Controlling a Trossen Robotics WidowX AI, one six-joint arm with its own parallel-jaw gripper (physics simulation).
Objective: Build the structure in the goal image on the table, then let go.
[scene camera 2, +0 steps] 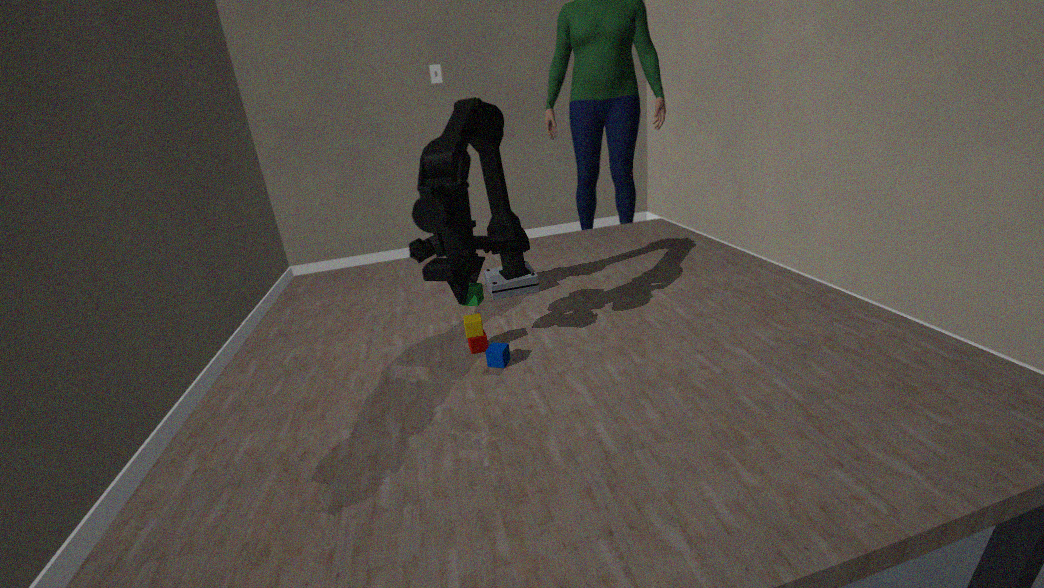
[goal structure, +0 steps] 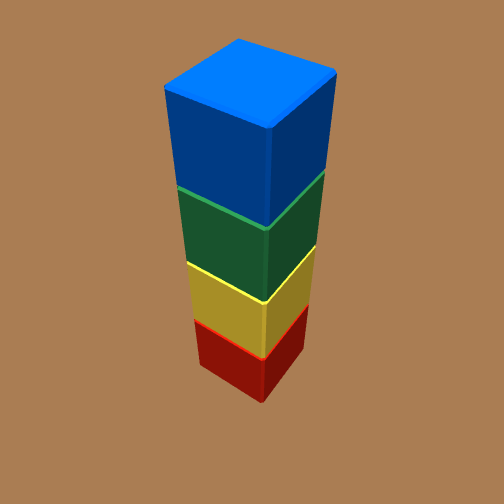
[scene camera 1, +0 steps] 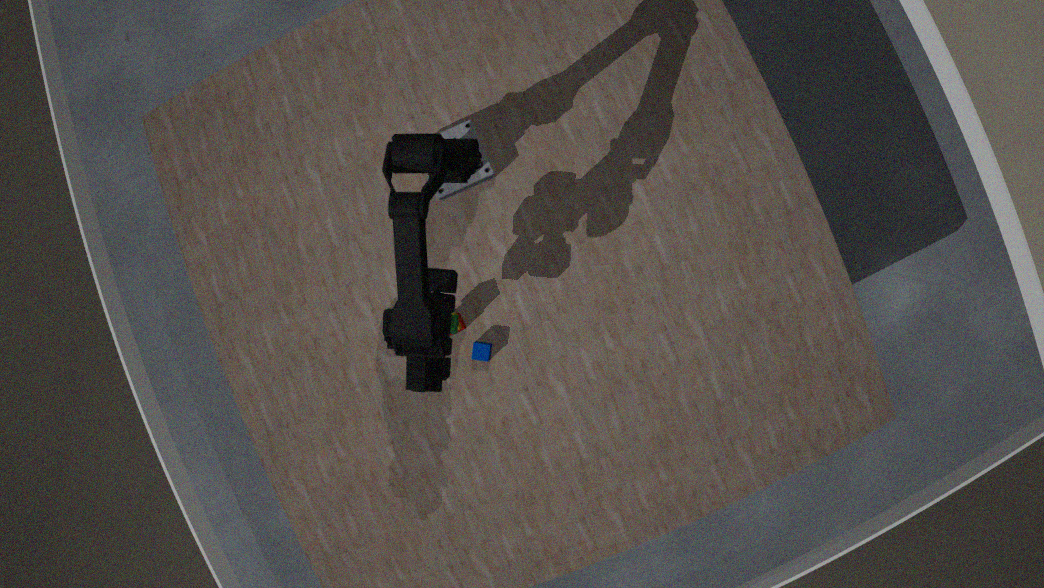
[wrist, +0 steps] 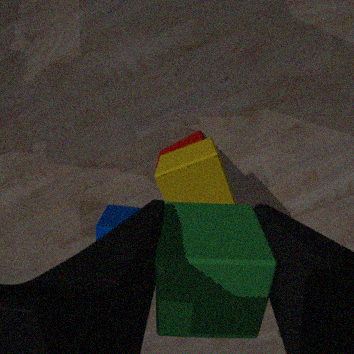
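My gripper [scene camera 2: 465, 298] [wrist: 208, 213] is shut on a green cube [scene camera 1: 454, 323] [scene camera 2: 474, 294] [wrist: 215, 280] and holds it in the air. In scene camera 2, a yellow cube [scene camera 2: 473, 325] [wrist: 195, 175] sits on top of a red cube [scene camera 1: 461, 322] [scene camera 2: 477, 343] [wrist: 182, 143], which stands on the table. The green cube is above the yellow one, with a gap between them. A blue cube [scene camera 1: 481, 351] [scene camera 2: 497, 354] [wrist: 120, 215] stands on the table close to the red one. In scene camera 1 the arm hides the fingers and part of the stack.
The arm's base plate [scene camera 1: 454, 132] [scene camera 2: 512, 287] is fixed on the wooden table [scene camera 1: 657, 365] [scene camera 2: 620, 452] behind the cubes. The arm's shadows fall across the table. A person in a green top [scene camera 2: 602, 58] stands beyond the table's far edge.
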